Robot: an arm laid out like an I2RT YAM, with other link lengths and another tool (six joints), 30 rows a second.
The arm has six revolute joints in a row. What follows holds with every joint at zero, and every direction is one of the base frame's. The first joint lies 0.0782 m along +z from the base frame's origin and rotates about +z. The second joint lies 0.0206 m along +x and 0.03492 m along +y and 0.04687 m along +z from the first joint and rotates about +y. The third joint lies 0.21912 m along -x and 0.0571 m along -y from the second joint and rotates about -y. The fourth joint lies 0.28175 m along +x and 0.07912 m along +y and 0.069 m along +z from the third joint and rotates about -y. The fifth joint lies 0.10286 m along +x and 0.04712 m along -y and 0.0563 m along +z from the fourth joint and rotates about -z. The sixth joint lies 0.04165 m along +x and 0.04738 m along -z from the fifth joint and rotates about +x. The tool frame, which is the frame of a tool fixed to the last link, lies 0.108 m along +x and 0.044 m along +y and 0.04 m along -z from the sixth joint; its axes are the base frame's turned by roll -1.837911, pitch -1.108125 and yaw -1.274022 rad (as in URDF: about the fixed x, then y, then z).
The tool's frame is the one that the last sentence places.
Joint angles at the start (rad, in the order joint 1, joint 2, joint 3, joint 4, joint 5, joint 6):
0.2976 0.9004 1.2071 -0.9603 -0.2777 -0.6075
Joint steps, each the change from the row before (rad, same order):
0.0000 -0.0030 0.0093 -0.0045 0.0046 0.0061
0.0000 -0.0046 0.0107 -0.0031 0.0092 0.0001
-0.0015 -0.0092 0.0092 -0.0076 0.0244 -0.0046
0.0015 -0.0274 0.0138 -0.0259 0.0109 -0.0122
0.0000 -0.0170 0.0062 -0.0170 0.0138 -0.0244
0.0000 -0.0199 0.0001 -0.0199 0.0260 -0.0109
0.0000 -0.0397 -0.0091 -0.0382 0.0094 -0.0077
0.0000 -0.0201 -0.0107 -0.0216 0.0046 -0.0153
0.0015 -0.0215 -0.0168 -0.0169 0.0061 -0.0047
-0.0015 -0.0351 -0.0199 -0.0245 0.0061 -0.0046
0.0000 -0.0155 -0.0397 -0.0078 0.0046 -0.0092
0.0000 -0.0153 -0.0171 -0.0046 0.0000 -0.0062
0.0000 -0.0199 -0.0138 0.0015 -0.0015 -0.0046
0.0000 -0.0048 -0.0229 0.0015 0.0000 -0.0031
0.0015 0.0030 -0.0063 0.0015 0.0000 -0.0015
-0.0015 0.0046 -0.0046 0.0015 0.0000 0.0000
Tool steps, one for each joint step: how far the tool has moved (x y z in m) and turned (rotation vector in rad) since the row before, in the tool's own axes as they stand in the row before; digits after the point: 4 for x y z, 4 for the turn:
0.0023 -0.0001 -0.0033 -0.0052 0.0067 0.0047
0.0030 0.0009 -0.0040 -0.0112 0.0102 -0.0017
0.0014 0.0034 -0.0048 -0.0276 0.0065 -0.0029
0.0003 -0.0007 -0.0117 -0.0140 0.0129 -0.0149
-0.0015 0.0018 -0.0065 -0.0179 0.0034 -0.0236
-0.0040 0.0026 -0.0057 -0.0267 -0.0051 -0.0075
-0.0091 -0.0018 -0.0092 -0.0084 -0.0093 -0.0053
-0.0073 -0.0006 -0.0029 -0.0035 -0.0127 -0.0128
-0.0076 -0.0014 -0.0015 -0.0024 -0.0130 -0.0032
-0.0096 -0.0015 -0.0041 -0.0052 -0.0105 -0.0015
-0.0122 -0.0011 0.0066 0.0026 -0.0318 -0.0045
-0.0050 -0.0009 0.0008 0.0009 -0.0061 -0.0054
-0.0022 -0.0007 -0.0010 -0.0012 0.0076 -0.0057
-0.0056 -0.0008 0.0050 0.0042 -0.0158 -0.0010
-0.0015 -0.0004 0.0024 0.0030 -0.0073 -0.0016
-0.0012 0.0003 0.0023 0.0011 -0.0075 0.0020

